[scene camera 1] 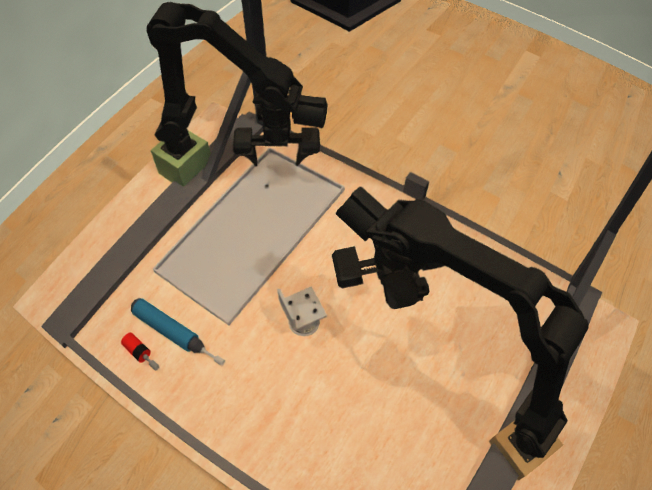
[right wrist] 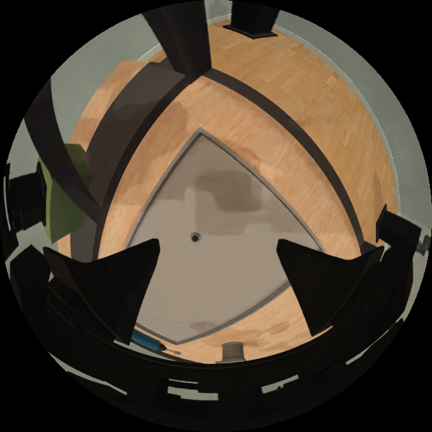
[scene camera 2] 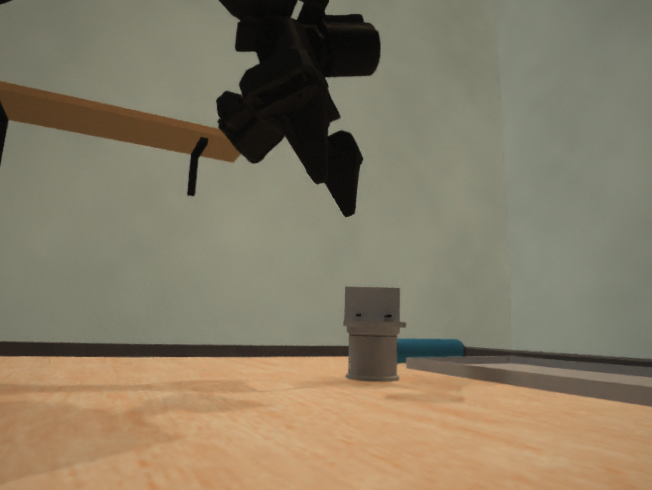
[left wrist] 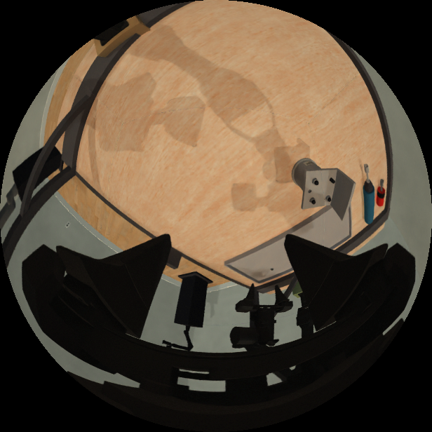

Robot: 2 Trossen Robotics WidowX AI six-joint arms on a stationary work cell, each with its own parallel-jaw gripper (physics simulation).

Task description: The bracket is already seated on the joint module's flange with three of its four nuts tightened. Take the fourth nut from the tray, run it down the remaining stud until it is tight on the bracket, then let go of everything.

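Frame: origin at the left arm's base, x right, y ahead, z up, level; metres.
Seen in the pictures: left gripper, fingertip midpoint: (scene camera 2: 337,200); right gripper, fingertip midpoint: (scene camera 1: 276,164); left arm's base, link origin: (scene camera 1: 529,440); right arm's base, link origin: (scene camera 1: 178,146).
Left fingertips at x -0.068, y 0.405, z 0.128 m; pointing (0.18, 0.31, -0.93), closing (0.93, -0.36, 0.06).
Pixels of each thing's middle, then the offset from my left fingertips to it.
- fourth nut, body centre: (scene camera 1: 266,186) dx -0.038, dy +0.398, dz -0.166 m
- grey tray, body centre: (scene camera 2: 586,375) (scene camera 1: 250,228) dx -0.127, dy +0.313, dz -0.165 m
- bracket, body centre: (scene camera 2: 373,308) (scene camera 1: 302,303) dx -0.142, dy +0.057, dz -0.091 m
- upright joint module, body centre: (scene camera 2: 372,346) (scene camera 1: 303,314) dx -0.142, dy +0.057, dz -0.136 m
- blue driver, body centre: (scene camera 2: 410,351) (scene camera 1: 176,333) dx -0.381, dy +0.163, dz -0.153 m
- short red driver, body centre: (scene camera 1: 141,353) dx -0.466, dy +0.161, dz -0.156 m
The fourth nut (scene camera 1: 266,185) (right wrist: 195,237) is a small dark ring lying on the grey tray (scene camera 1: 231,242) (right wrist: 225,295). My right gripper (scene camera 1: 277,162) (right wrist: 219,246) is open and empty above the tray's back end; in the right wrist view the nut lies between its fingers, nearer the left one. The bracket (scene camera 1: 305,307) (scene camera 2: 372,305) (left wrist: 341,197) sits on the upright joint module (scene camera 2: 372,355) (left wrist: 301,172), with dark nuts and studs on its plate. The bare stud (left wrist: 309,191) seems the thinnest. My left gripper (left wrist: 229,240) (scene camera 2: 337,202) is open and empty, high above the table beside the module.
A blue driver (scene camera 1: 166,325) (left wrist: 369,204) and a short red driver (scene camera 1: 135,347) (left wrist: 380,196) lie at the left of the table in scene camera 1. Dark frame rails (scene camera 1: 134,252) edge the work area, and a dark post stands behind my right arm.
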